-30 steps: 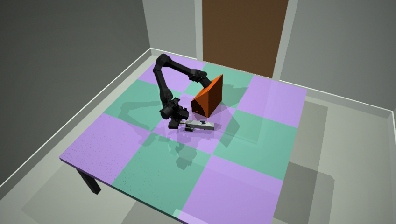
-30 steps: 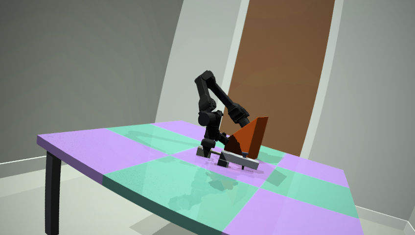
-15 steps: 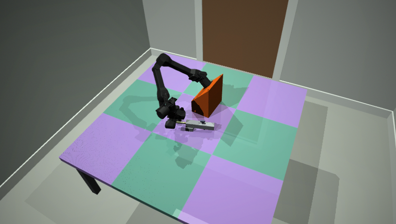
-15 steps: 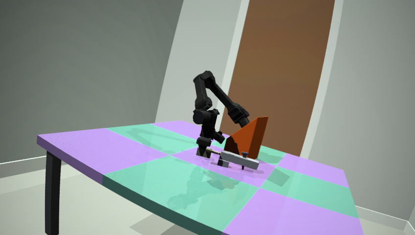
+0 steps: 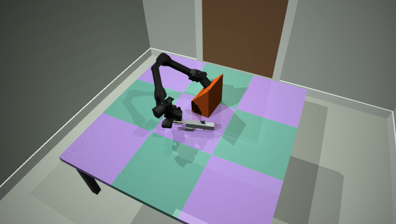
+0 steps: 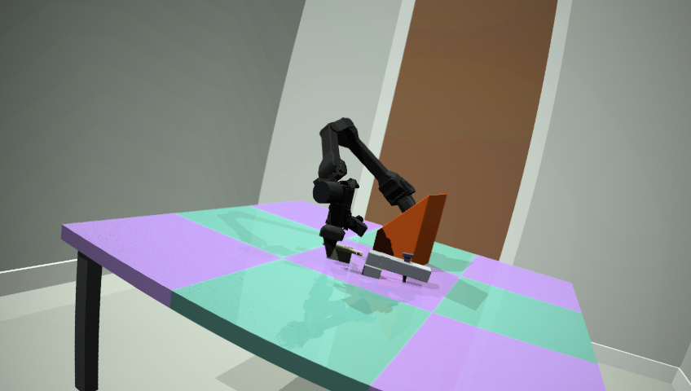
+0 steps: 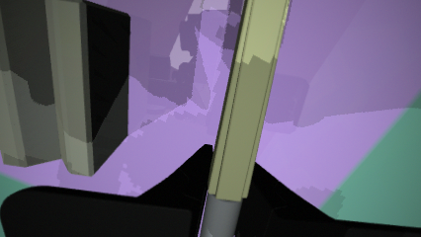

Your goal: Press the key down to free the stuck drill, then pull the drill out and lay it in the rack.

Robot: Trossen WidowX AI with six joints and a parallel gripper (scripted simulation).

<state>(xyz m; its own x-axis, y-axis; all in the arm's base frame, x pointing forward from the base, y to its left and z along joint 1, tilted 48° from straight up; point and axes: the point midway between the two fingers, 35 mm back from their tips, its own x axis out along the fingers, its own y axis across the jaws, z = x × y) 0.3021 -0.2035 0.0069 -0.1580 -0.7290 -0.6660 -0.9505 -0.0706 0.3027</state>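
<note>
Now: the olive-grey block 8 cm behind my gripper tip. From my gripper tip the other things lie so: dark t-shaped pin 21 cm to the left, 6 cm behind, 3 cm above; grey housing block 18 cm to the left, 5 cm behind, 1 cm above; drill 4 cm to the left, 3 cm above, 1 cm behind.
</note>
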